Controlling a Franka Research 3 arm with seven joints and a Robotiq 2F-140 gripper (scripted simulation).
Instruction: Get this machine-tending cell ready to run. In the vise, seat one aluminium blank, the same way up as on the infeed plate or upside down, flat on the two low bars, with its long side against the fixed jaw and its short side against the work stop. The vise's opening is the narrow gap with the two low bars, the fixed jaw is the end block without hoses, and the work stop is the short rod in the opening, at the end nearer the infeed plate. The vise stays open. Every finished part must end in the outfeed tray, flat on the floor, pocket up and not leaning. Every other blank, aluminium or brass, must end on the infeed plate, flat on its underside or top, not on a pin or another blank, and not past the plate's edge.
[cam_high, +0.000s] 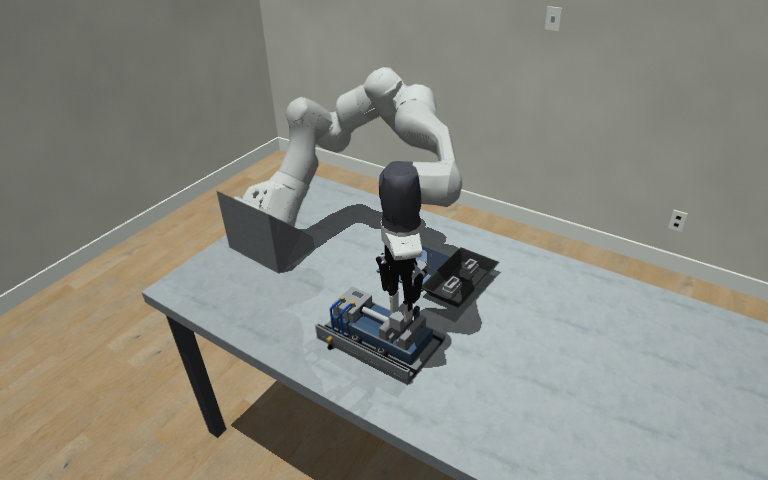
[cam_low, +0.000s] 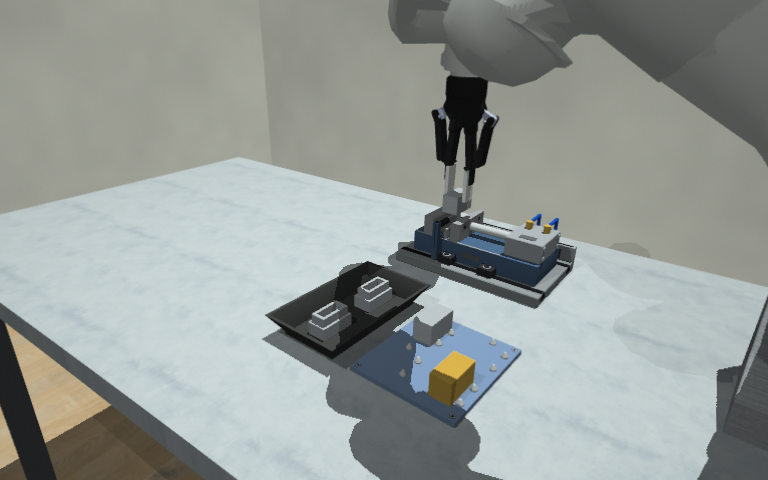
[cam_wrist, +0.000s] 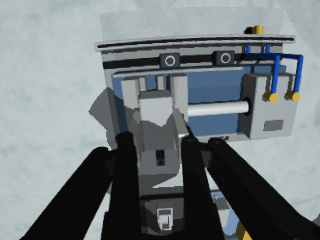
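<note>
My gripper is now 8 cm above the fixed jaw, 3 cm short of it and 1 cm to the right of it. Round my hand: brass blank (37 cm to the left, 22 cm behind, 13 cm below).
</note>
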